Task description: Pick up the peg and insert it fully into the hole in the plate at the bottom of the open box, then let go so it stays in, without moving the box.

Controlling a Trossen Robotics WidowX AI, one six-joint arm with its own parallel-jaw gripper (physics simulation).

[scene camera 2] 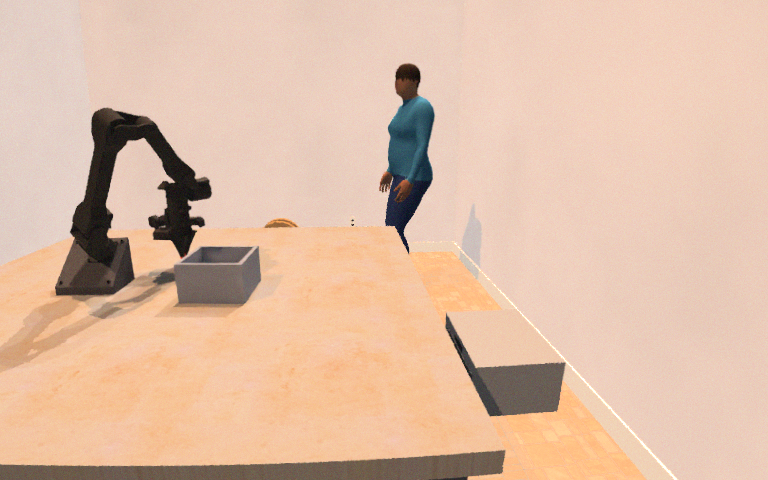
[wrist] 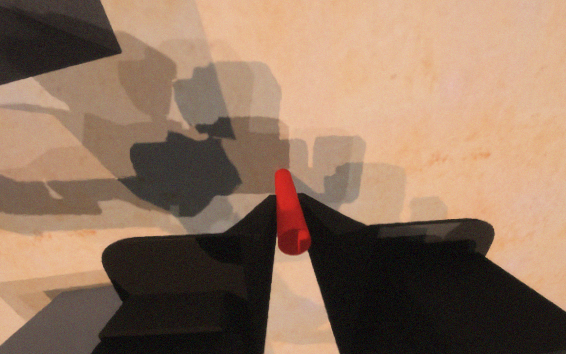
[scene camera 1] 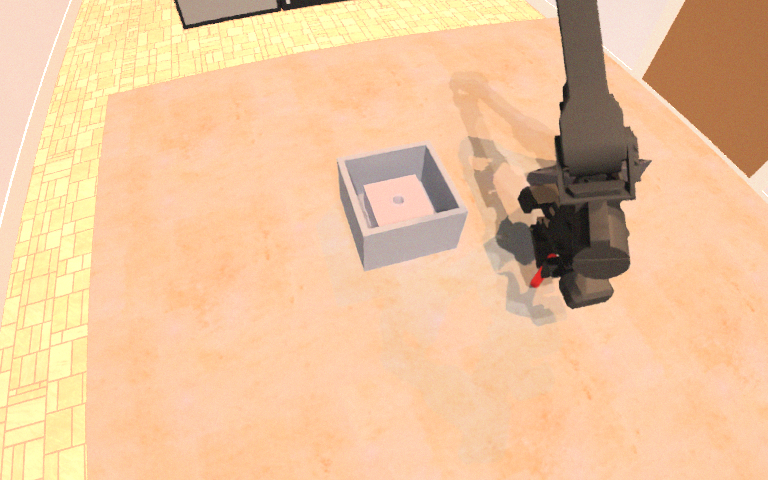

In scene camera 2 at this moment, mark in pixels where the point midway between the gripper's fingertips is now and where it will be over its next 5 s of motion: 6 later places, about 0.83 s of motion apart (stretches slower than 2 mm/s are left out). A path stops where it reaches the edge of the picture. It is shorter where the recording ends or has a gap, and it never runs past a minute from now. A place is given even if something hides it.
My gripper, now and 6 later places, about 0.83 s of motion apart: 183, 256; 181, 225; 178, 208; 186, 212; 196, 217; 212, 222; 218, 240
